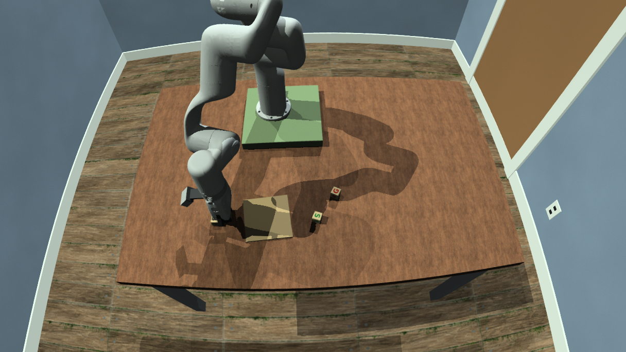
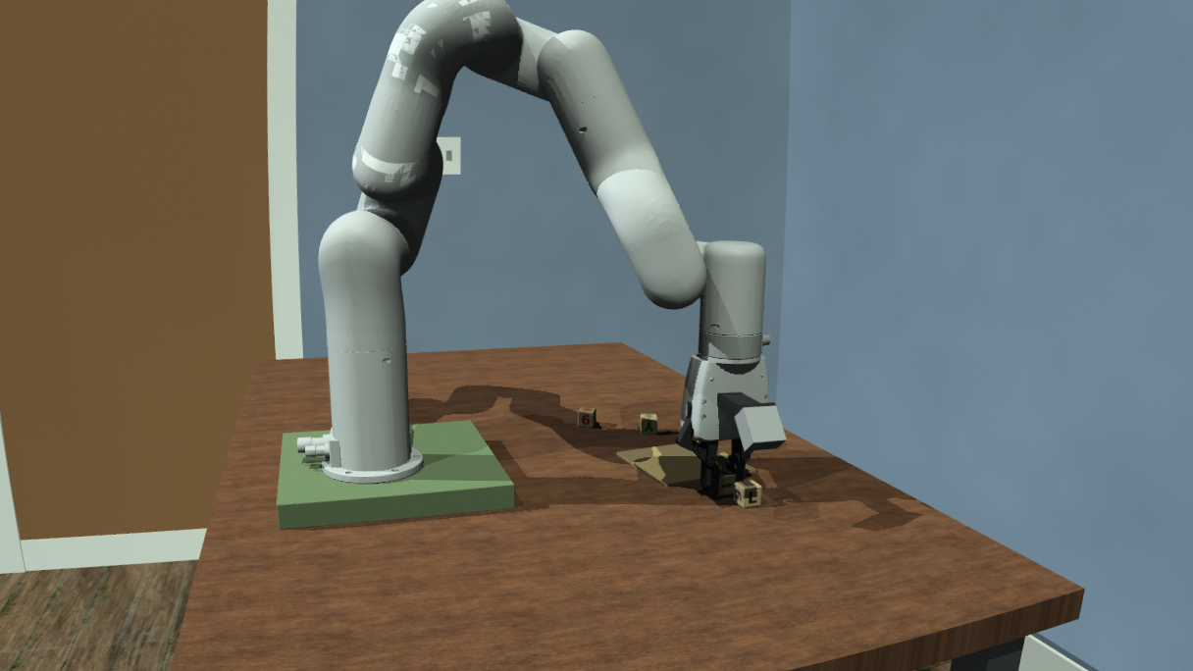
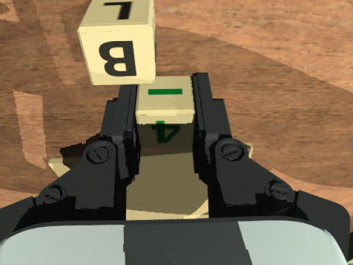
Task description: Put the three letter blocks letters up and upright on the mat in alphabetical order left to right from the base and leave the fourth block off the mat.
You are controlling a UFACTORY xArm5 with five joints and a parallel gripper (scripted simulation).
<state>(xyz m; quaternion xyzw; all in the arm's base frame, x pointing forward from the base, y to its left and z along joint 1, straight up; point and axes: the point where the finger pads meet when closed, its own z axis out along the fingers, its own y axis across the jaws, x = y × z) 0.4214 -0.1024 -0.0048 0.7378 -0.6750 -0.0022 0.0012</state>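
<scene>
Right now my hand is 1 cm above the cream block. The rest, counted from my hand: tan mat: 12 cm to the left, 2 cm below.
</scene>
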